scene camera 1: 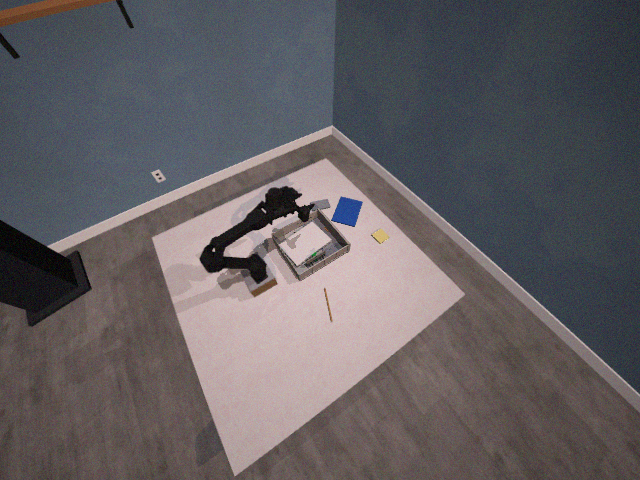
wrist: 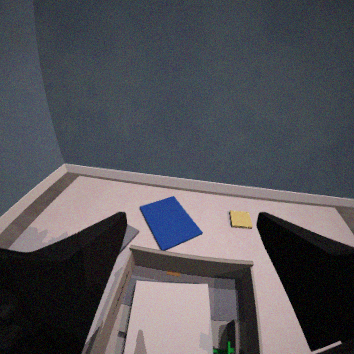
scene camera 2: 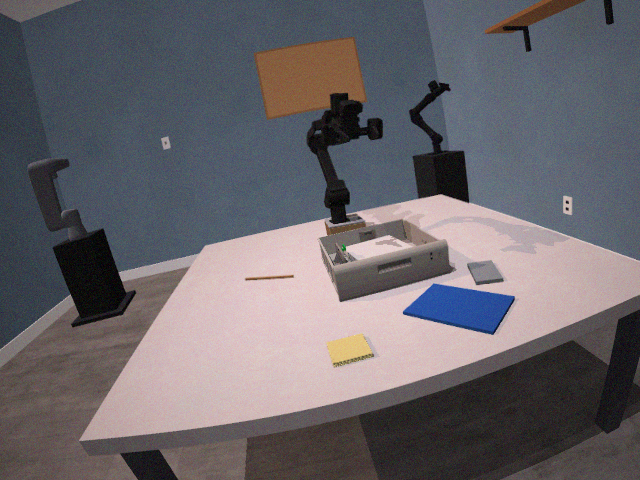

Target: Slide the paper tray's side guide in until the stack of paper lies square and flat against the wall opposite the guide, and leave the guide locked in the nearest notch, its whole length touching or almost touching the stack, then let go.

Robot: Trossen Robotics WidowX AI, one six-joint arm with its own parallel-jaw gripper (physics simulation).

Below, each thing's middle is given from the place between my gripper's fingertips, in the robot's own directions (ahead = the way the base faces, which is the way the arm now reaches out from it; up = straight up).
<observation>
I see my gripper 40 mm past the white paper stack (scene camera 1: 299,247), 10 mm to the right of it and 350 mm above it. Also, from my hand: blue book (scene camera 2: 480,311) 330 mm ahead, 30 mm to the left, 380 mm below.
</observation>
